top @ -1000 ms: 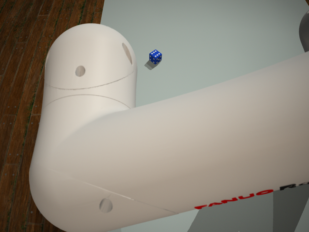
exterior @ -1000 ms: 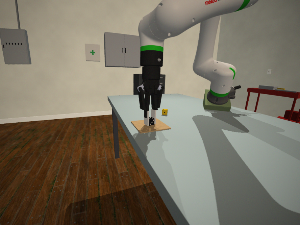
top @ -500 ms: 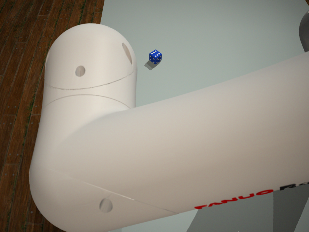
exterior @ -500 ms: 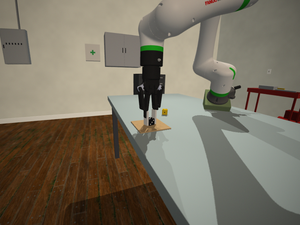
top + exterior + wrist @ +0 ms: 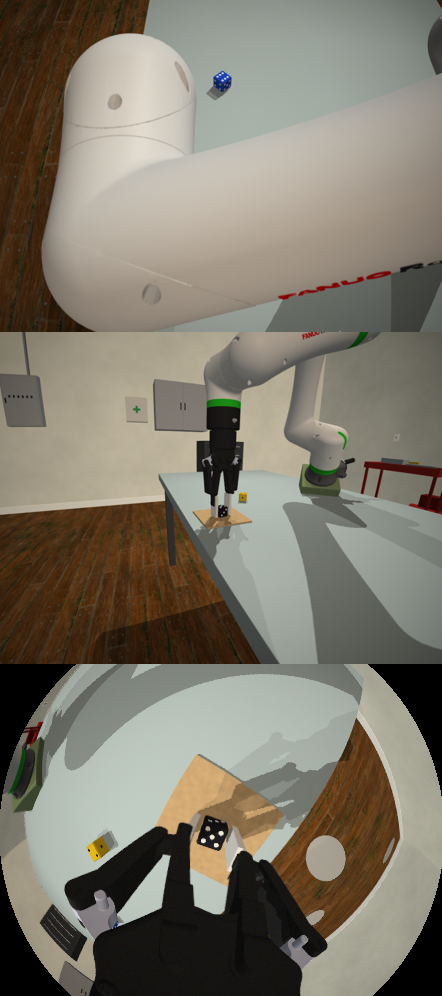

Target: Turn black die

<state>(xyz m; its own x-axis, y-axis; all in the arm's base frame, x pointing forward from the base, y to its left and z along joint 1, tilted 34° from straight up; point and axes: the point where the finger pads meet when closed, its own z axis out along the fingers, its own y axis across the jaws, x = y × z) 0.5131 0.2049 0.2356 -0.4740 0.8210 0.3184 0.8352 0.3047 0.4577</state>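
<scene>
Now: hand 2 cm above the black die. Round my hand: yellow die (18 cm to the right, 11 cm behind, 2 cm below); blue die (39 cm to the right, 2 cm below, 1 cm ahead); tan mat (4 cm below).
</scene>
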